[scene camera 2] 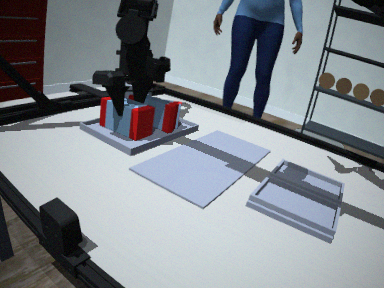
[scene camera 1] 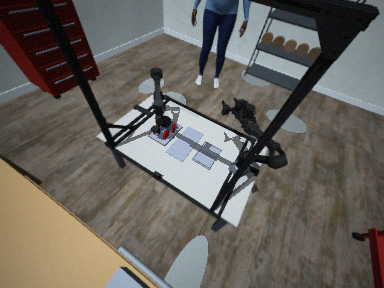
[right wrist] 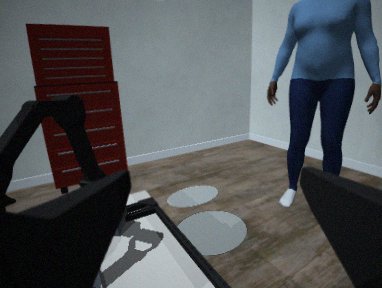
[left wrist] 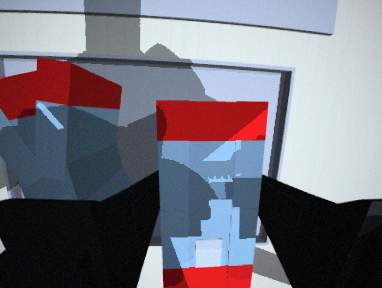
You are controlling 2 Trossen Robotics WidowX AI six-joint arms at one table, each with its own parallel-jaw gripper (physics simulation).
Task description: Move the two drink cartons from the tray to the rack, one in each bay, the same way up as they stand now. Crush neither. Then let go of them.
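Frame: origin at the left arm's base, x left, y ahead, z down, level; metres.
Seen in the pictures: left gripper, fingertip midpoint: [scene camera 2: 129,114] [scene camera 1: 161,131] [left wrist: 205,176]; right gripper, fingertip midpoint: [scene camera 1: 228,99] [right wrist: 214,177].
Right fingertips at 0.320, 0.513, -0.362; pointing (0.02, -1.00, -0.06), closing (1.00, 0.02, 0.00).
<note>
A point is followed by its place in that frame, as x, y, z.
Two blue cartons with red ends stand upright in the pale tray [scene camera 1: 156,141] @[-0.154, 0.367, 0.051] [scene camera 2: 107,139] @[-0.146, 0.374, 0.045] [left wrist: 283,110] @[-0.125, 0.402, 0.045]. My left gripper [scene camera 1: 160,126] @[-0.088, 0.319, 0.007] [scene camera 2: 131,107] @[-0.088, 0.319, 0.007] [left wrist: 205,176] @[-0.088, 0.319, 0.007] has its fingers against both sides of the nearer carton [scene camera 1: 166,134] @[-0.063, 0.358, 0.010] [scene camera 2: 142,122] @[-0.068, 0.364, 0.010] [left wrist: 212,122] @[-0.065, 0.351, -0.018] and is shut on it. The other carton [scene camera 1: 174,127] @[0.018, 0.330, -0.013] [scene camera 2: 171,117] @[0.012, 0.332, 0.009] [left wrist: 95,90] @[0.003, 0.326, 0.006] stands beside it, at the left in the left wrist view. The rack [scene camera 1: 200,165] @[0.079, 0.698, 0.050] [scene camera 2: 290,221] @[0.081, 0.700, 0.047] has two empty bays. My right gripper [scene camera 1: 224,107] [right wrist: 214,177] @[0.320, 0.513, -0.362] is open and empty, raised beyond the far table edge.
A flat pale plate [scene camera 1: 180,150] [scene camera 2: 200,167] [left wrist: 225,12] lies between tray and rack. A dark frame surrounds the table, with a black block [scene camera 2: 60,225] @[-0.249, 0.687, 0.005] on its near edge. The left arm [right wrist: 72,117] @[0.003, 0.102, -0.337] stands behind the tray. A person [scene camera 1: 216,40] [scene camera 2: 255,55] [right wrist: 322,85] stands beyond.
</note>
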